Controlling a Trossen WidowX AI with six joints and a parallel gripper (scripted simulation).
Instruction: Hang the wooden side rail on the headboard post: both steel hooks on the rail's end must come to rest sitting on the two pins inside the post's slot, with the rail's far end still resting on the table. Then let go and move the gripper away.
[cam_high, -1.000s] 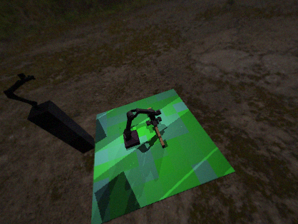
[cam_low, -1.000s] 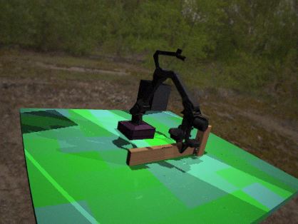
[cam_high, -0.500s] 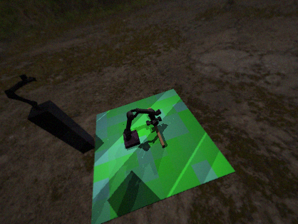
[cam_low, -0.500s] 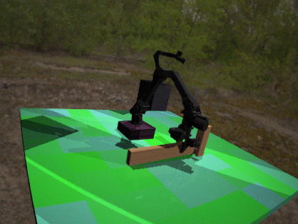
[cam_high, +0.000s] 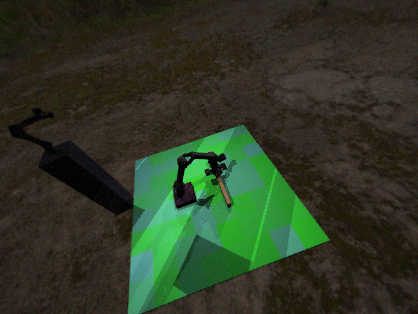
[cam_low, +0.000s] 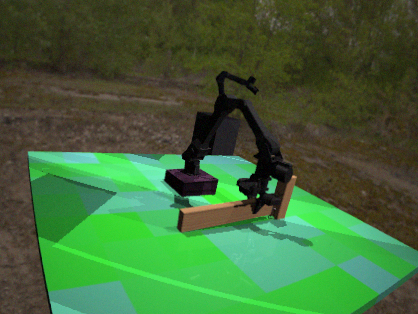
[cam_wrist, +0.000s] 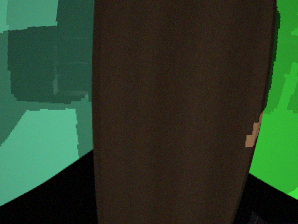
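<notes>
The wooden headboard post is 3 cm ahead of my gripper tip, 14 cm to the left of it and 5 cm above it.
</notes>
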